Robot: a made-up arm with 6 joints. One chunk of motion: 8 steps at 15 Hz.
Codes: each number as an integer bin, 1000 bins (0 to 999) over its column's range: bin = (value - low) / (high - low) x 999, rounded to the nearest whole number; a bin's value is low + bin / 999 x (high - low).
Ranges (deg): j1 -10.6..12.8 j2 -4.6..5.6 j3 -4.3..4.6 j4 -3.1..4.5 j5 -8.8..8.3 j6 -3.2..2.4
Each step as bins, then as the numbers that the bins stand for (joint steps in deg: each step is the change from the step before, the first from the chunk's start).
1 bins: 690 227 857 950 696 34
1 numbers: 5.562 -2.282 3.335 4.127 3.114 -3.009
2 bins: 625 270 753 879 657 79
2 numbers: 4.040 -1.843 2.408 3.587 2.446 -2.757
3 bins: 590 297 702 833 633 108
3 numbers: 3.220 -1.568 1.954 3.237 2.035 -2.595
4 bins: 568 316 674 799 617 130
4 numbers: 2.705 -1.374 1.705 2.978 1.761 -2.471
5 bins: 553 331 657 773 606 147
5 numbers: 2.353 -1.220 1.553 2.781 1.573 -2.376
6 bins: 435 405 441 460 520 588
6 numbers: -0.411 -0.465 -0.371 0.399 0.101 0.096
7 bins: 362 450 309 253 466 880
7 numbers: -2.121 -0.005 -1.547 -1.175 -0.823 1.733
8 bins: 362 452 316 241 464 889
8 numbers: -2.121 0.015 -1.485 -1.267 -0.858 1.783
